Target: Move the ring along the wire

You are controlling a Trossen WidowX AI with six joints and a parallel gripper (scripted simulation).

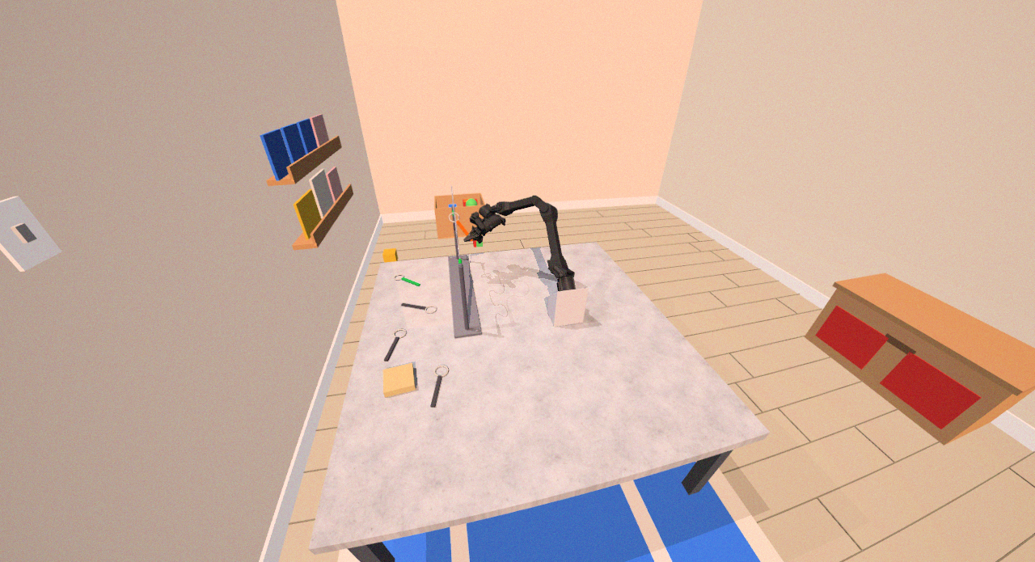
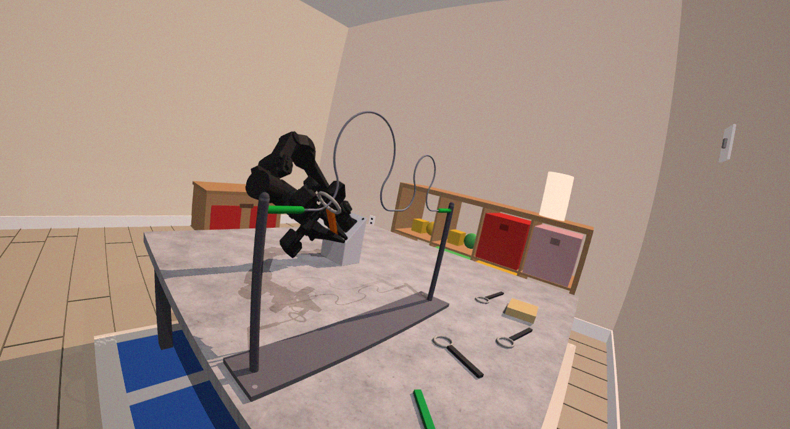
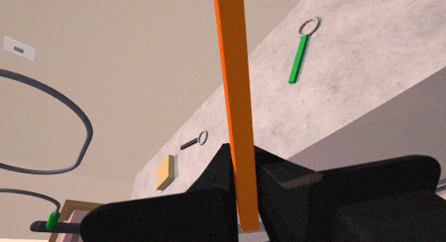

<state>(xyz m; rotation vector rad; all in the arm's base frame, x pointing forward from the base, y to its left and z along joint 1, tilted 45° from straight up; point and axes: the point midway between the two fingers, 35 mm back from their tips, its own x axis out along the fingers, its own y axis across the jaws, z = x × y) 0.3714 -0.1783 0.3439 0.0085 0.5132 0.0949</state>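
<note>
Now: gripper tip 60 mm to the left of the ring with orange handle, 60 mm below it and 20 mm short of it. From my gripper tip the other things lie so: green-handled ring 320 mm ahead, 220 mm below, 50 mm to the right; tan block 590 mm to the left, 250 mm ahead, 220 mm below.
</note>
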